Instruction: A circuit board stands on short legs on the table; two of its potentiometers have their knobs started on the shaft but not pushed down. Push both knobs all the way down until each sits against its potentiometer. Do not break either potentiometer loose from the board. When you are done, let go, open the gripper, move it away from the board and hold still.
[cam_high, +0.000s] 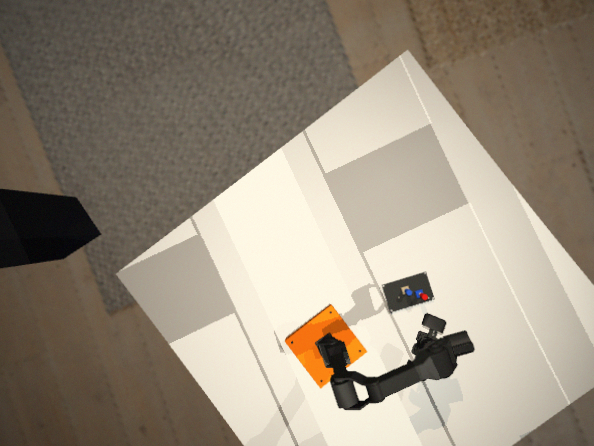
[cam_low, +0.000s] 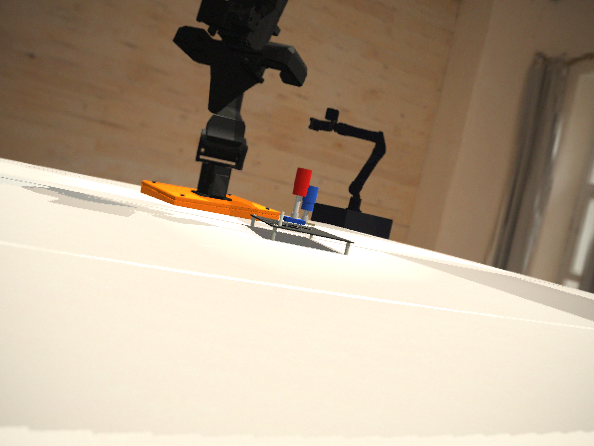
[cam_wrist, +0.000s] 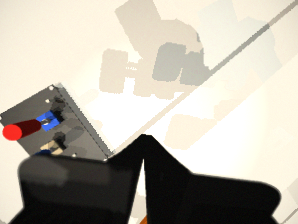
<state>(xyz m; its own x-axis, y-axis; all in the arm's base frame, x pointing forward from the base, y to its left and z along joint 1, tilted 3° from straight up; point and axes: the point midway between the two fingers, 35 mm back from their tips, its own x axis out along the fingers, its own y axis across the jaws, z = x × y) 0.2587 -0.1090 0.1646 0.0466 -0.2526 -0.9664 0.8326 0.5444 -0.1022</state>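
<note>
Now: gripper tip 130 mm to the right of the blue knob, 80 mm above it and 70 mm short of it. The rest, counted from my gripper tip: red knob 100 mm to the left, 100 mm ahead, 70 mm below.
</note>
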